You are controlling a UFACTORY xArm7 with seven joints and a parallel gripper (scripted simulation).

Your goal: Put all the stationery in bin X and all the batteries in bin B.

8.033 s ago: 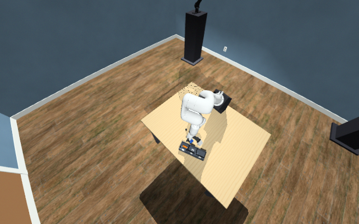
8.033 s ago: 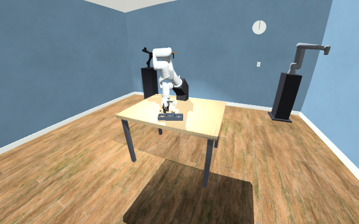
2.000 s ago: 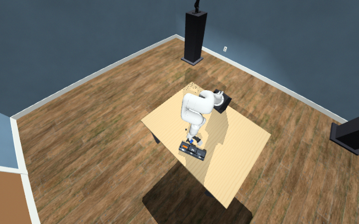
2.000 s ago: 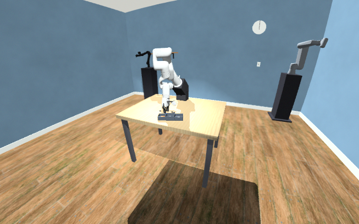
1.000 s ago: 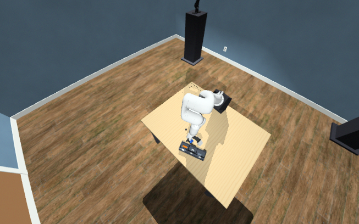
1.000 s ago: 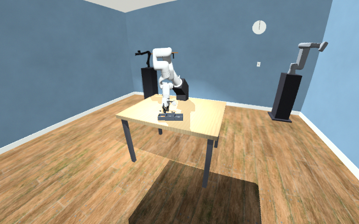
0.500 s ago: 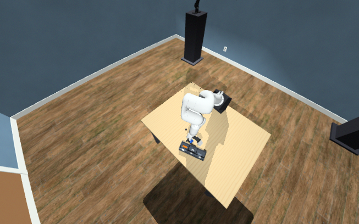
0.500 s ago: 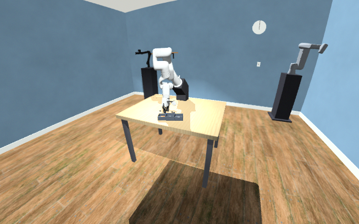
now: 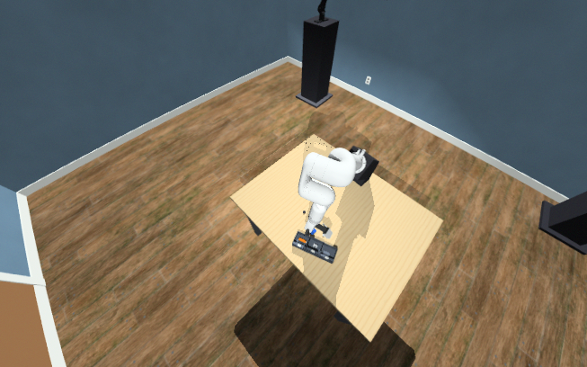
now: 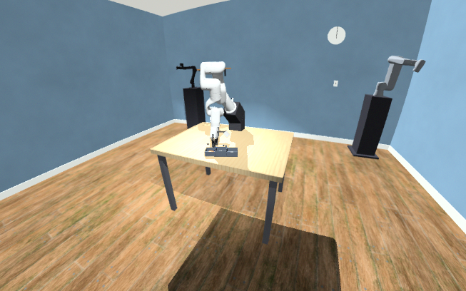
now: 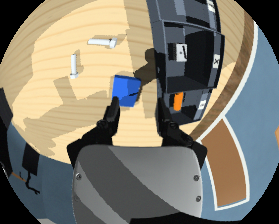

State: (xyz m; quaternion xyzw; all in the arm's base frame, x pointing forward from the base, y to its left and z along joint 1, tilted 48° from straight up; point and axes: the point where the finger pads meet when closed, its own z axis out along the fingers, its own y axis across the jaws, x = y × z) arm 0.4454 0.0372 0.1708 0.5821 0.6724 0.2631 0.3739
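Now: hand 20 mm past the blue block and 50 mm above it. From my hand the other things lie so: dark double bin: 60 mm ahead, 80 mm to the left, 30 mm below; pencil sharpener: 50 mm ahead, 80 mm to the left, 40 mm below; orange battery: 70 mm ahead, 40 mm below.
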